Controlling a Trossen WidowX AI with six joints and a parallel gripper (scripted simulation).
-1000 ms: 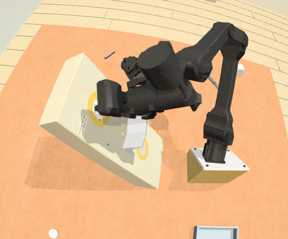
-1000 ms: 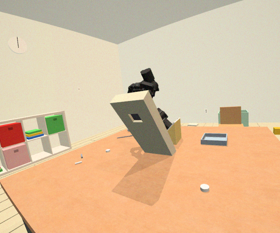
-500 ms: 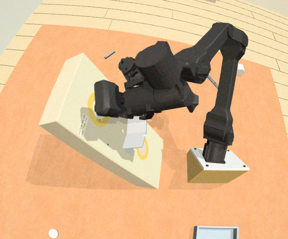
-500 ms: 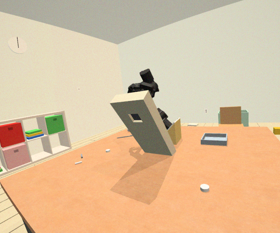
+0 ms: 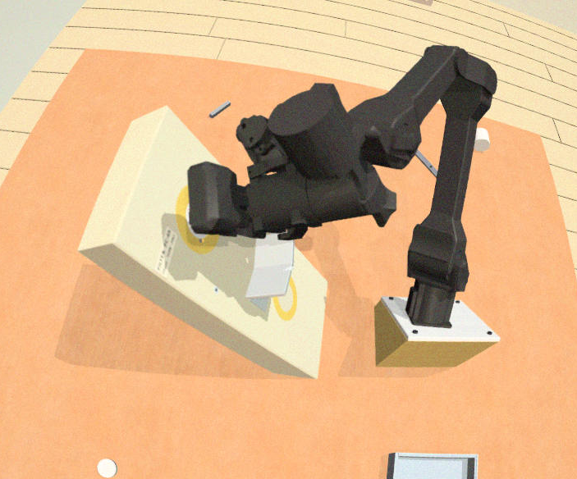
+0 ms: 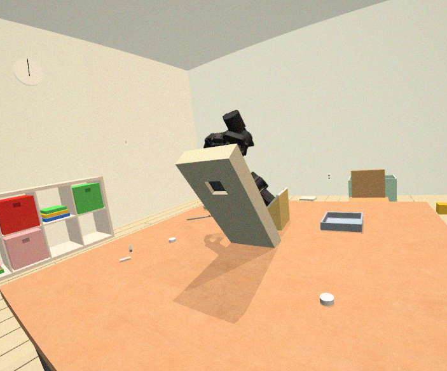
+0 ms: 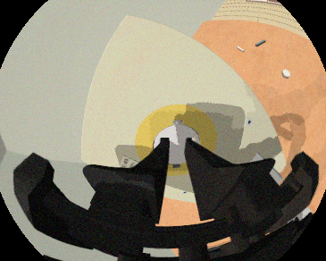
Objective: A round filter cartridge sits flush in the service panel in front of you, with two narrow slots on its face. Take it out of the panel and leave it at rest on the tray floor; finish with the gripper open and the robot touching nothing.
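Right now the round white filter cartridge is 1 cm below my gripper tip and 1 cm ahead of it. The rest, counted from my gripper tip: grey bar (46 cm to the right, 27 cm below, 7 cm ahead); then grey-blue tray (42 cm behind, 28 cm to the left, 27 cm below).
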